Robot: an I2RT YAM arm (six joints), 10 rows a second.
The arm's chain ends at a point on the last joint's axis. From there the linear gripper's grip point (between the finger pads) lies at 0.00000 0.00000 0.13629 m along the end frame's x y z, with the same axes.
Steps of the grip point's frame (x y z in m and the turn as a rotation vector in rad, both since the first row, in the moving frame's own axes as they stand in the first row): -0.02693 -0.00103 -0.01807 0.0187 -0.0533 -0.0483; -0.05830 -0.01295 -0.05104 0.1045 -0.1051 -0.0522; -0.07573 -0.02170 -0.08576 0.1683 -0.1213 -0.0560; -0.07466 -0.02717 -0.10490 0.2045 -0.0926 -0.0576; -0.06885 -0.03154 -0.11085 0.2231 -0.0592 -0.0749; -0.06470 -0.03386 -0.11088 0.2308 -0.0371 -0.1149; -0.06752 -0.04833 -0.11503 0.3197 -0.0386 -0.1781; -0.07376 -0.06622 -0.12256 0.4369 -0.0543 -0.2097; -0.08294 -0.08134 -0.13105 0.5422 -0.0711 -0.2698; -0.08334 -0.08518 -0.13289 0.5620 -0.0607 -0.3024
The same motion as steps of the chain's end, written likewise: -0.01961 0.00134 -0.01785 0.0187 -0.0533 -0.0483; -0.04366 0.00086 -0.04955 0.1045 -0.1051 -0.0522; -0.05869 0.00060 -0.08284 0.1683 -0.1213 -0.0560; -0.06135 0.00009 -0.10148 0.2045 -0.0926 -0.0576; -0.05973 -0.00173 -0.10724 0.2231 -0.0592 -0.0749; -0.05790 -0.00305 -0.10718 0.2308 -0.0371 -0.1149; -0.05854 -0.00620 -0.10804 0.3197 -0.0386 -0.1781; -0.06053 -0.00977 -0.10961 0.4369 -0.0543 -0.2097; -0.06418 -0.01321 -0.11130 0.5422 -0.0711 -0.2698; -0.06443 -0.01493 -0.11185 0.5620 -0.0607 -0.3024
